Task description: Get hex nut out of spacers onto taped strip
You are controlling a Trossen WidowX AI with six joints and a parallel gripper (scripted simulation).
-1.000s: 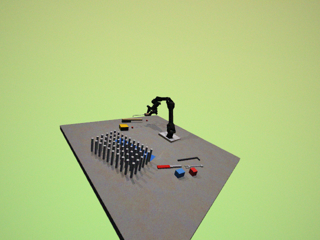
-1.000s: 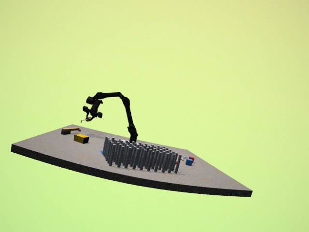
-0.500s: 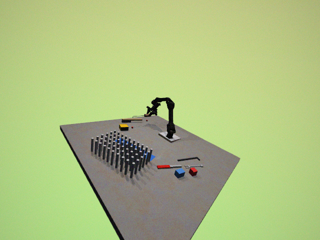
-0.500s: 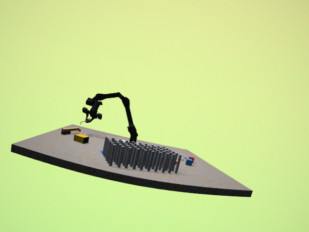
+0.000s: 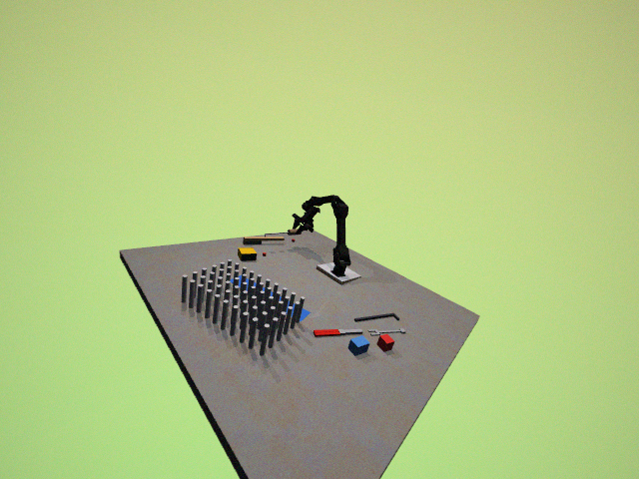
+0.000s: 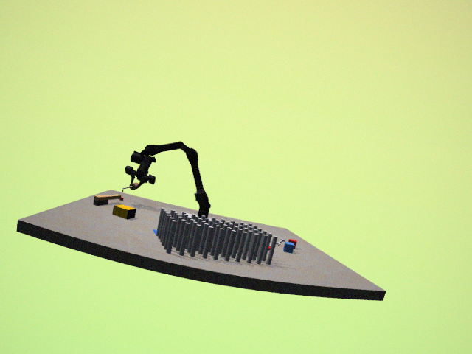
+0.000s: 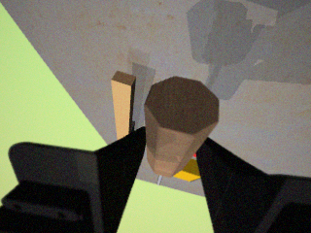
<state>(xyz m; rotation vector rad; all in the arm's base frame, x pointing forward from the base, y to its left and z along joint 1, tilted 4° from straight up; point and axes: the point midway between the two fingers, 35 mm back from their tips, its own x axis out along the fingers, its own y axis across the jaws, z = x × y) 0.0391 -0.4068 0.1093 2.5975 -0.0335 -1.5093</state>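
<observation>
The brown-handled tool lies 10 cm ahead of my gripper tip. From my gripper tip the other things lie so: blue taped strip: 40 cm ahead, 45 cm to the left, 10 cm below; yellow block: 34 cm ahead, 8 cm to the left, 8 cm below; hex nut: 41 cm ahead, 50 cm to the left, 10 cm below.
</observation>
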